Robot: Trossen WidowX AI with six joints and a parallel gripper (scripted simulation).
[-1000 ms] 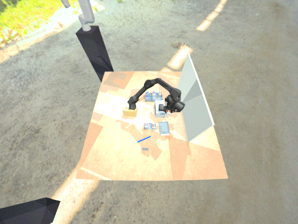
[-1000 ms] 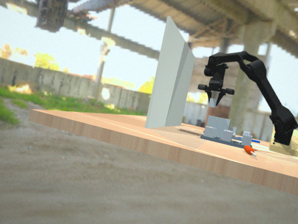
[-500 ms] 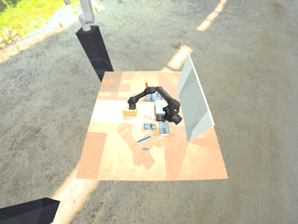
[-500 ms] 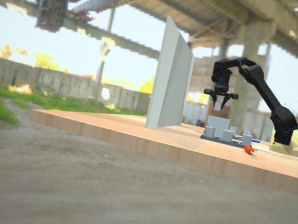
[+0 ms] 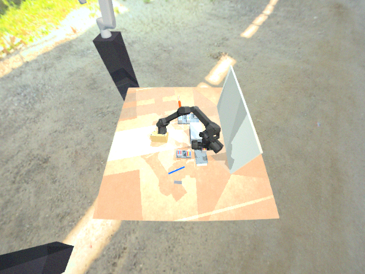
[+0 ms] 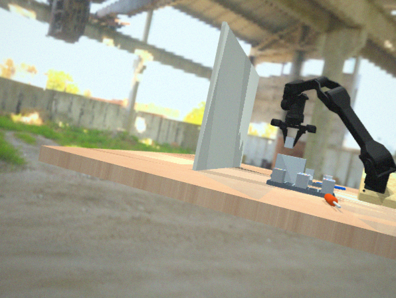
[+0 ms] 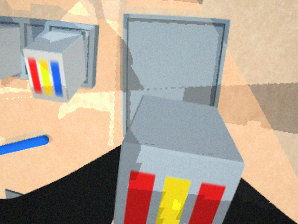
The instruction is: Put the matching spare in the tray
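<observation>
Now: gripper tip 140 mm above the light-blue tray. From my gripper tip the other things lie so: grey spare block 20 mm above; then grey mounted unit 70 mm behind, 200 mm to the left, 90 mm below; then blue marker pen 180 mm behind, 140 mm to the right, 140 mm below.
</observation>
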